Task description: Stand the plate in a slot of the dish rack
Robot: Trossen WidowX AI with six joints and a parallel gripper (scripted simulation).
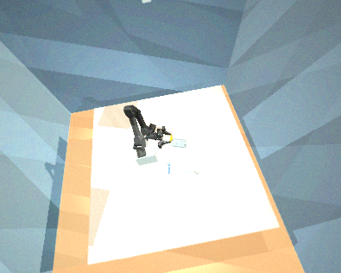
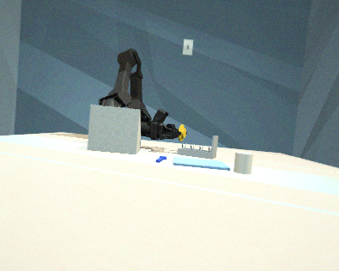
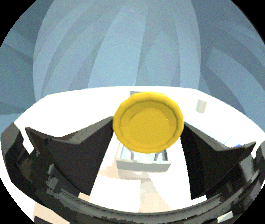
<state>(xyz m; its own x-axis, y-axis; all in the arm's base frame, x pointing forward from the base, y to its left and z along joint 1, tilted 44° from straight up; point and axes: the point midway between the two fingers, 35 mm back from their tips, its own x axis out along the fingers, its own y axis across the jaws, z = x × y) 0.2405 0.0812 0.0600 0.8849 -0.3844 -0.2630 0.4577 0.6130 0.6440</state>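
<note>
The dish rack is 50 mm below my gripper tip, 50 mm ahead of it and 30 mm to the right of it. From my gripper tip the other things lie so: blue spoon: 210 mm to the right, 90 mm behind, 70 mm below; light blue mat: 220 mm to the right, 70 mm below, 20 mm ahead; yellow plate: 10 mm behind.
</note>
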